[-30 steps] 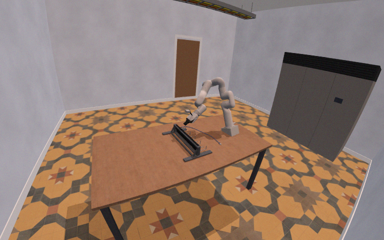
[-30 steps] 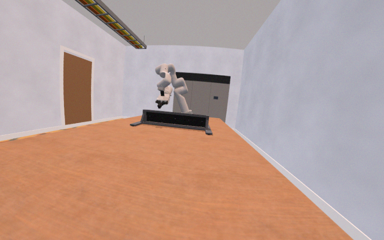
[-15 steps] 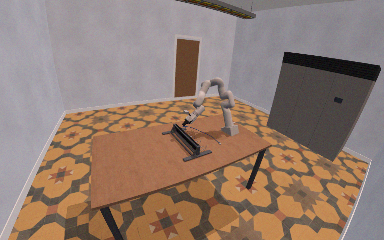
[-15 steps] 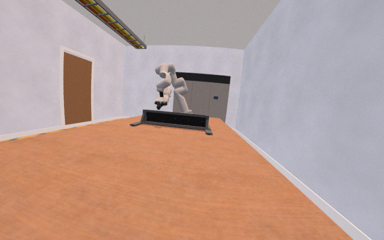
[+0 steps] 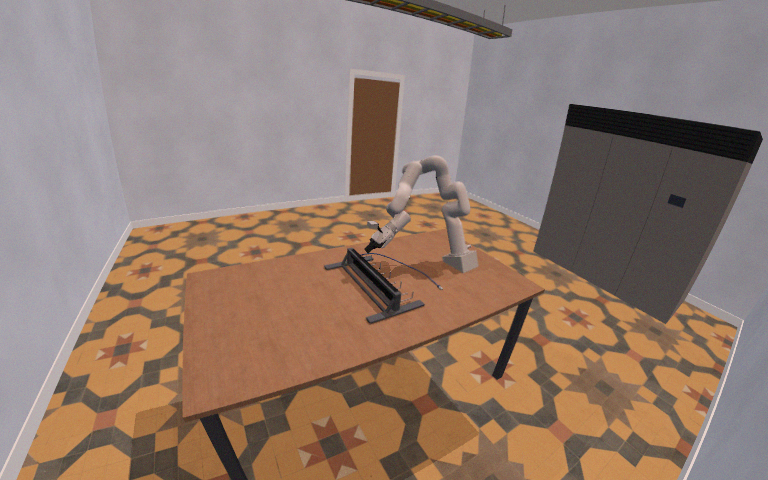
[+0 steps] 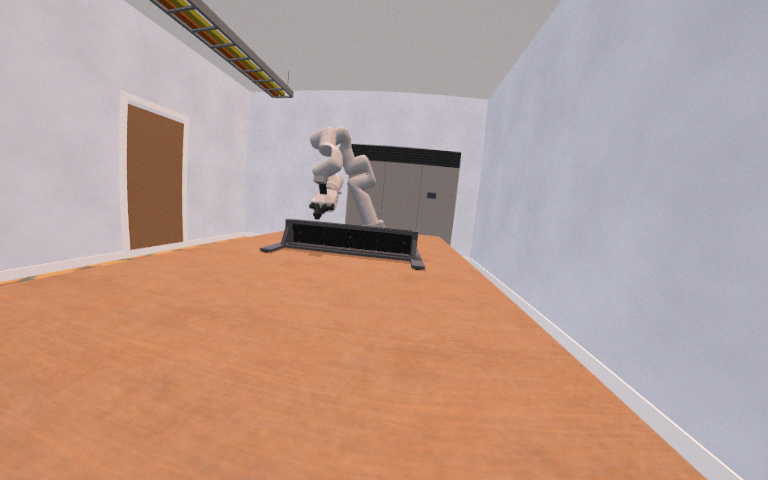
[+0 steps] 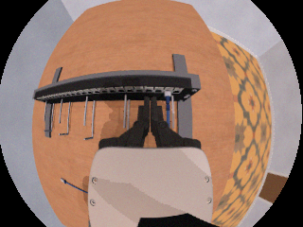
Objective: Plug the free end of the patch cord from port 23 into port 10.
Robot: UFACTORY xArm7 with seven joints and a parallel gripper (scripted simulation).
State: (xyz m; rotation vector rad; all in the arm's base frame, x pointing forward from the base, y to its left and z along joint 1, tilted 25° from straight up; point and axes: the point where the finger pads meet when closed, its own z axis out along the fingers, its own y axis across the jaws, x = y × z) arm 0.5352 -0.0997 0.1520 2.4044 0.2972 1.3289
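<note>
Now: hand 250 mm past the patch cord plug, 330 mm to the right of it and 120 mm above it.
</note>
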